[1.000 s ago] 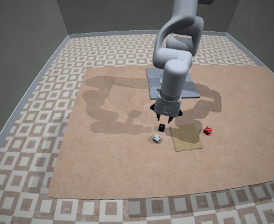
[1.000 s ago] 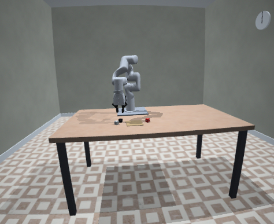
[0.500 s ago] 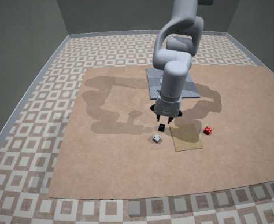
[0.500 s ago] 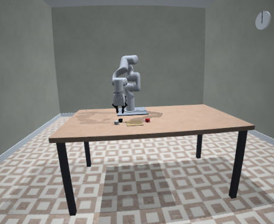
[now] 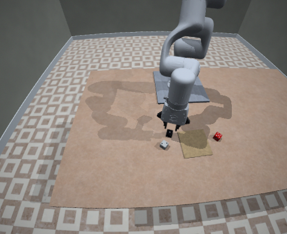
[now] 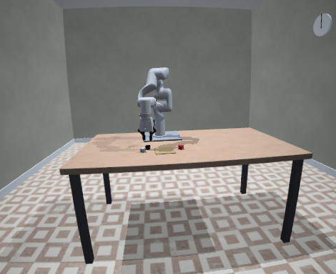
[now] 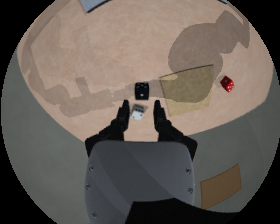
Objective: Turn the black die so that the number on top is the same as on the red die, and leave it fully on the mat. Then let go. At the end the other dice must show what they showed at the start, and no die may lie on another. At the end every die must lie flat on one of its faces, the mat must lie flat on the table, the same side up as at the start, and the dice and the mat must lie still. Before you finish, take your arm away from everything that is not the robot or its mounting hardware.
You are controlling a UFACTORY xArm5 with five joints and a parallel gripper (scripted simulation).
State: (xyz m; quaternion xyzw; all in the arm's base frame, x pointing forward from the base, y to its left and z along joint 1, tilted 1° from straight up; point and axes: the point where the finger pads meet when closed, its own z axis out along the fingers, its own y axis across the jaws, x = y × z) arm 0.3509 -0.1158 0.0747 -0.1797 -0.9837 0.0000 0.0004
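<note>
The black die is 7 cm below my hand. The rest, counted from my hand: grey die 7 cm below, 6 cm ahead, 4 cm to the right; then red die 24 cm to the left, 7 cm below, 4 cm ahead; then tan mat 12 cm to the left, 8 cm below, 6 cm ahead.
</note>
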